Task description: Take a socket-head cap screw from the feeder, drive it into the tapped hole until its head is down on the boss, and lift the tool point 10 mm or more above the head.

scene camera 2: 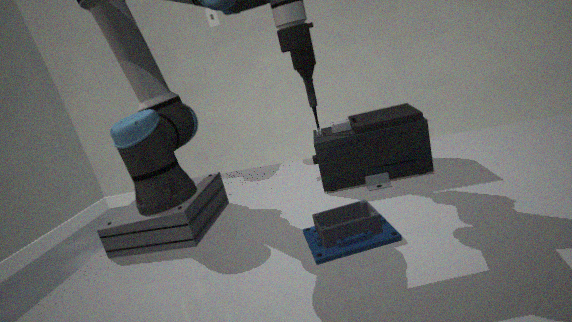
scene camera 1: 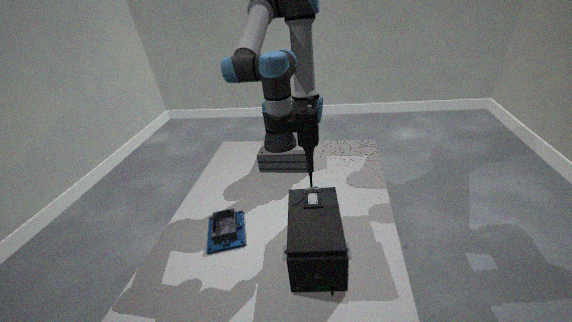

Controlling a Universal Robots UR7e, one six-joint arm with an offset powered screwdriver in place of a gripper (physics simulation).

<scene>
One and the same spot on a black feeder cover: [scene camera 1: 311, 232] is [scene camera 2: 389, 113].
</scene>
